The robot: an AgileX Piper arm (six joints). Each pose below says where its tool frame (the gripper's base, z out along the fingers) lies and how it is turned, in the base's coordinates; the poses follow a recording.
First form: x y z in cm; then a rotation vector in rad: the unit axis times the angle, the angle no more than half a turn.
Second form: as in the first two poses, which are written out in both.
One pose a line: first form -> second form
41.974 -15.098 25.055 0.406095 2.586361 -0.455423 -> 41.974 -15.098 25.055 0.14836 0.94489 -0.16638 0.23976
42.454 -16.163 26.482 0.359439 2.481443 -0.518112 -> 42.454 -16.163 26.482 0.13450 0.92855 -0.19388 0.28657
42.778 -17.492 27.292 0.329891 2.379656 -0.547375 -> 42.778 -17.492 27.292 0.12627 0.91087 -0.20952 0.33236
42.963 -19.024 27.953 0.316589 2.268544 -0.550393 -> 42.963 -19.024 27.953 0.12415 0.88960 -0.21583 0.38290
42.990 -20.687 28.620 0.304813 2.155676 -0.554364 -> 42.990 -20.687 28.620 0.12232 0.86505 -0.22246 0.43271
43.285 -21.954 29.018 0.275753 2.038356 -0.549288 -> 43.285 -21.954 29.018 0.11327 0.83731 -0.22564 0.48494
